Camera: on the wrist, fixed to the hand. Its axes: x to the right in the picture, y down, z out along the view.
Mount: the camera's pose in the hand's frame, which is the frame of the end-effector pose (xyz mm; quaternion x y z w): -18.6 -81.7 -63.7 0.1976 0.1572 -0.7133 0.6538
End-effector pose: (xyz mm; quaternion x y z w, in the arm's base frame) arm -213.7 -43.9 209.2 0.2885 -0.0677 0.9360 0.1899
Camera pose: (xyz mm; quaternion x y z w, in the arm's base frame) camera -200.1 40.3 147.6 0.1273 0.3763 0.5352 0.7454
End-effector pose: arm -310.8 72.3 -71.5 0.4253 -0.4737 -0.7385 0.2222
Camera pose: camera -241.2 90.3 -148.4 -0.7759 0.1173 0.4809 0.3911
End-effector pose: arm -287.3 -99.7 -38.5 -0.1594 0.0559 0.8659 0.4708
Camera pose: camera -195.6 -85.3 -88.1 -0.1872 0.1680 0.1942 0.9482
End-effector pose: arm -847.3 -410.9 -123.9 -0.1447 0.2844 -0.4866 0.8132
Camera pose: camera -950.5 -431.6 -126.8 -0.0603 0.1144 -0.9772 0.1685
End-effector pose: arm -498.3 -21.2 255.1 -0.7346 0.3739 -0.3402 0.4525
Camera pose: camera -541.1 -6.0 350.1 -0.6041 -0.2756 -0.7346 0.1396
